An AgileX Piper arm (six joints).
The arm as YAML. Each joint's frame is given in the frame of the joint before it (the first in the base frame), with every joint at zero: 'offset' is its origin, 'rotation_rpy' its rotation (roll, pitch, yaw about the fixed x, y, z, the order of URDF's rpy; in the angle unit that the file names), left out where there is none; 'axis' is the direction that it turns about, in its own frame. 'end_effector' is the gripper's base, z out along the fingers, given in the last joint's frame.
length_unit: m
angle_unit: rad
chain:
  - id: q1
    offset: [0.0, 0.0, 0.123]
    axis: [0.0, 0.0, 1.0]
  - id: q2
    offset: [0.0, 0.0, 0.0]
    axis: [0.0, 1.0, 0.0]
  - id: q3
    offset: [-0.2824, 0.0, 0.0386]
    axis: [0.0, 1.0, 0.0]
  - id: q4
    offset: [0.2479, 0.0, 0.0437]
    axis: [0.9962, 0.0, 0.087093]
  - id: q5
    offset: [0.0, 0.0, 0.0]
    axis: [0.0, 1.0, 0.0]
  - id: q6
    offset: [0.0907, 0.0, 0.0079]
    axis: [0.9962, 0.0, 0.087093]
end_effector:
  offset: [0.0, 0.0, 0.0]
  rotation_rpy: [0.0, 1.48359, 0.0]
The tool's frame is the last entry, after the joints.
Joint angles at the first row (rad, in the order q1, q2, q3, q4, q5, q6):
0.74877 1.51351 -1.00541 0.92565 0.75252 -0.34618
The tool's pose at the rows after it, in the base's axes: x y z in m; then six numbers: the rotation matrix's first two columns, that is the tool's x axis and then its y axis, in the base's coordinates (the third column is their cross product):
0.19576 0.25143 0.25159 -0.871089 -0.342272 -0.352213 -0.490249 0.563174 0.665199
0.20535 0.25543 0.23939 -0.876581 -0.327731 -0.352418 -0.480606 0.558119 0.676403
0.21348 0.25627 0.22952 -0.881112 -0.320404 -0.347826 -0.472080 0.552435 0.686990
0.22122 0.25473 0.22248 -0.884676 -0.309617 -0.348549 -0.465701 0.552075 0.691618
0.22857 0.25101 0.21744 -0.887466 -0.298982 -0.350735 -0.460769 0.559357 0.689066
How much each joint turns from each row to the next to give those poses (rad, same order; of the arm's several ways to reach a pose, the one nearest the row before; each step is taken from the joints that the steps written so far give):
-0.00399 0.04976 -0.00002 0.07735 -0.00546 -0.08288
-0.01426 0.04858 -0.00032 0.06872 -0.01870 -0.07742
-0.01918 0.03783 -0.00001 0.05311 0.00091 -0.06502
-0.02132 0.02621 0.00001 0.03522 -0.00001 -0.04856
-0.02324 0.01685 0.00000 0.01281 -0.00092 -0.02890

